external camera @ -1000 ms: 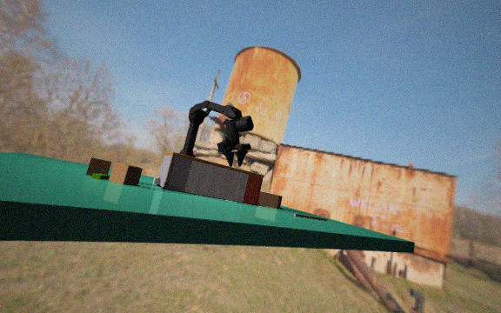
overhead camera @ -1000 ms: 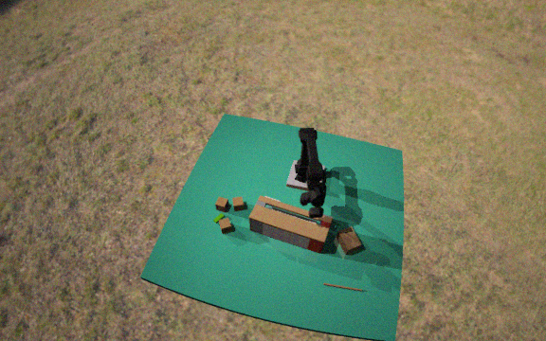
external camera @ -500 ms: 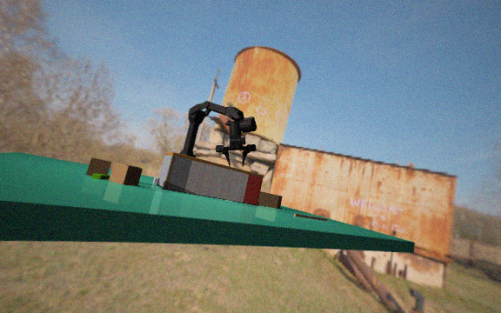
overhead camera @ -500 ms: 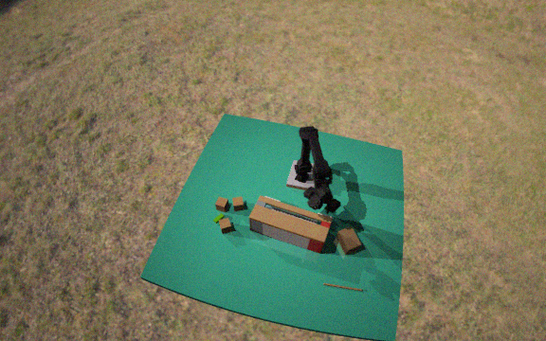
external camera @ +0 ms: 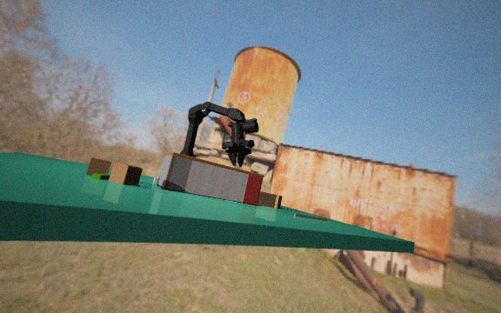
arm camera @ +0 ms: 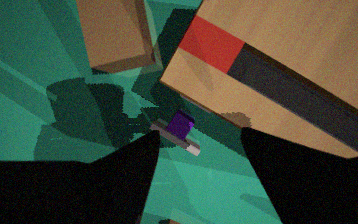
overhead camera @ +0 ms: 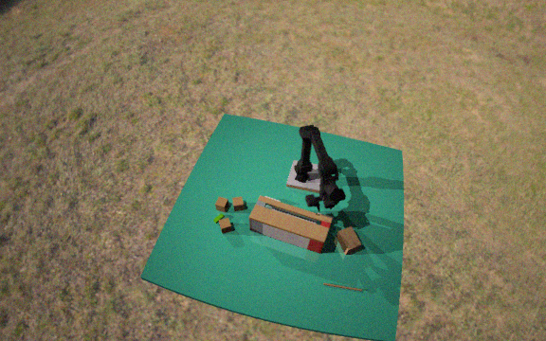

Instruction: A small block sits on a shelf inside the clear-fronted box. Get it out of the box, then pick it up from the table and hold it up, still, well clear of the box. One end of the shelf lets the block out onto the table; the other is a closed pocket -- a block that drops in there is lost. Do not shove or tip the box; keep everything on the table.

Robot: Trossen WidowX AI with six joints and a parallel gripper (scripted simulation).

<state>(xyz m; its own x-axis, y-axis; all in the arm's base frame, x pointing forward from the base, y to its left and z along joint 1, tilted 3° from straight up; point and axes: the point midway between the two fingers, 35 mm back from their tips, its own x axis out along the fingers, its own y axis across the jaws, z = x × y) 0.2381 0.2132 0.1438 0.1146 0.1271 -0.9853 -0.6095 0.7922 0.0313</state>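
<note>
My gripper tip is 14 cm above the purple block, 3 cm past it and 1 cm to the right of it. From my gripper tip the other things lie so: thin stick (29 cm ahead, 24 cm to the left, 15 cm below); brown block (17 cm to the left, 12 cm below, 4 cm ahead); box (14 cm to the right, 9 cm below, 6 cm ahead).
</note>
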